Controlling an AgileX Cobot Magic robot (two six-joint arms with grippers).
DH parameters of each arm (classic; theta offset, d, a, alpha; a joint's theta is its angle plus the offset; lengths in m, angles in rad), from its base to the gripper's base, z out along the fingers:
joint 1: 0 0.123 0 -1.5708
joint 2: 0.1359 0 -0.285 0
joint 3: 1.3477 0 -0.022 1.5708
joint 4: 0 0.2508 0 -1.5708
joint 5: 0 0 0.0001 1.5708
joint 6: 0 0.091 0 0
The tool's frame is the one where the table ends.
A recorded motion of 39 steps. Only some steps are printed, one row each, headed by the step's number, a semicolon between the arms.
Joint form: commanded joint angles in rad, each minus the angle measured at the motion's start. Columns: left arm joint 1, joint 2, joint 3, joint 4, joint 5, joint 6; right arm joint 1, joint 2, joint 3, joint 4, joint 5, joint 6.
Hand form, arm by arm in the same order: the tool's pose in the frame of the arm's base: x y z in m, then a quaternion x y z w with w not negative. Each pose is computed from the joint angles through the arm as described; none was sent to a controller.
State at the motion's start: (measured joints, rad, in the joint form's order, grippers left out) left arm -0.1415 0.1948 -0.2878 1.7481 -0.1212 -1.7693; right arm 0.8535 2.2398 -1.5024 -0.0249 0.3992 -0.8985
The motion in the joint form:
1: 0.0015 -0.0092 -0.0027 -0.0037 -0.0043 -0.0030; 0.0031 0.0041 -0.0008 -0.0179 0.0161 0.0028
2: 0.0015 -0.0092 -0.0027 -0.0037 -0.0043 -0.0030; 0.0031 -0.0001 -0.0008 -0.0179 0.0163 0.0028
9: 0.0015 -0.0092 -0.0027 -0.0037 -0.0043 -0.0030; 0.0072 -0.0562 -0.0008 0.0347 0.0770 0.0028
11: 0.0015 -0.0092 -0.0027 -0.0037 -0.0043 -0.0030; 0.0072 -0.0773 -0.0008 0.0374 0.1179 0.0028
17: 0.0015 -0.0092 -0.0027 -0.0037 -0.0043 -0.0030; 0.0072 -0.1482 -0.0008 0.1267 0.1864 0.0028
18: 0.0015 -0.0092 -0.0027 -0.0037 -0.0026 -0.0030; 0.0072 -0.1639 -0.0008 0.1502 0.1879 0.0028
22: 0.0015 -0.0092 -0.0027 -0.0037 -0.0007 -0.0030; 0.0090 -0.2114 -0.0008 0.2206 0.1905 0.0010
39: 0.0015 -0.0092 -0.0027 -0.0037 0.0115 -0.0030; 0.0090 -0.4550 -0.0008 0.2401 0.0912 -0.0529
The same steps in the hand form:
1: 0.0585 -0.0195 0.2979 0.08362 0.63946 -0.10315 0.75727; 0.3041 0.3484 0.1049 -0.75480 0.60699 -0.01808 0.24801
2: 0.0585 -0.0195 0.2979 0.08362 0.63946 -0.10315 0.75727; 0.3041 0.3484 0.1068 -0.75440 0.60669 -0.01816 0.24994
9: 0.0585 -0.0195 0.2979 0.08362 0.63946 -0.10315 0.75727; 0.2982 0.3475 0.1300 -0.74319 0.62139 -0.00109 0.24809
11: 0.0585 -0.0195 0.2979 0.08362 0.63946 -0.10315 0.75727; 0.2958 0.3449 0.1378 -0.74447 0.62360 0.00012 0.23851
17: 0.0585 -0.0195 0.2979 0.08362 0.63946 -0.10315 0.75727; 0.2875 0.3422 0.1671 -0.72422 0.64562 0.03326 0.23995
18: 0.0585 -0.0193 0.2979 0.08297 0.63942 -0.10263 0.75745; 0.2860 0.3424 0.1742 -0.71758 0.64991 0.04215 0.24682
22: 0.0585 -0.0192 0.2979 0.08224 0.63937 -0.10205 0.75765; 0.2808 0.3430 0.1957 -0.69839 0.65992 0.06943 0.26819
39: 0.0588 -0.0181 0.2981 0.07759 0.63904 -0.09833 0.75890; 0.2654 0.3239 0.3072 -0.66811 0.60379 0.06728 0.42958

